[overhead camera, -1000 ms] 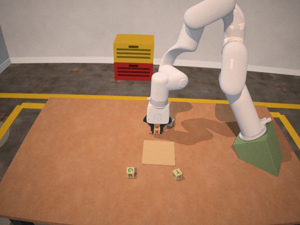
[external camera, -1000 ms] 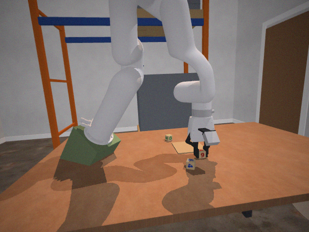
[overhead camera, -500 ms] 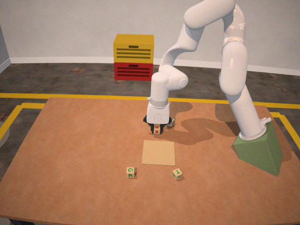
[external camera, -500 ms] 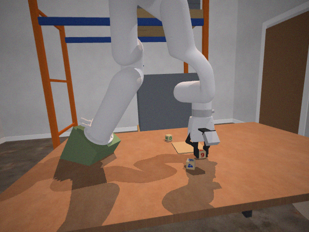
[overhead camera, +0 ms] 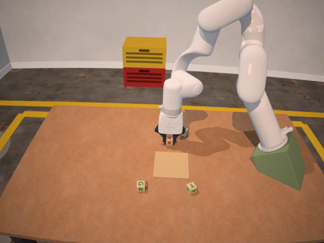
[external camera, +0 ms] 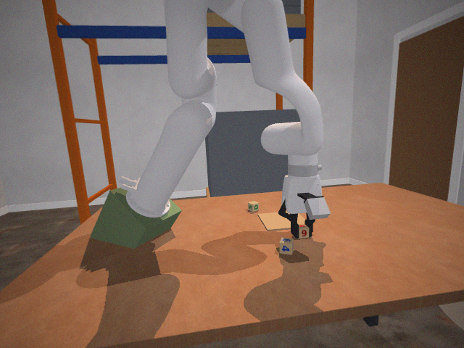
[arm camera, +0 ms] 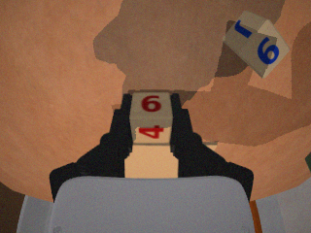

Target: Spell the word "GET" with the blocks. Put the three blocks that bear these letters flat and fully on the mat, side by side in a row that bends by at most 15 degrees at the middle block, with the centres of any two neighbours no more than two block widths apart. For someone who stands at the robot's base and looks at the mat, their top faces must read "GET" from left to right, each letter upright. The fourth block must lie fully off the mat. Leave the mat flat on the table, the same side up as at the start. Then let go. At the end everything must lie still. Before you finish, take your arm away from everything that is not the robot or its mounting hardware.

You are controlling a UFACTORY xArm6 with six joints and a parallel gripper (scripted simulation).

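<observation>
Now: hand 10 mm above the red-lettered block. Also, from my hand: tan mat: 130 mm to the left, 20 mm below, 10 mm ahead; then e block: 80 mm behind, 60 mm to the right, 10 mm below; then t block: 260 mm to the left, 40 mm behind, 10 mm below.
</observation>
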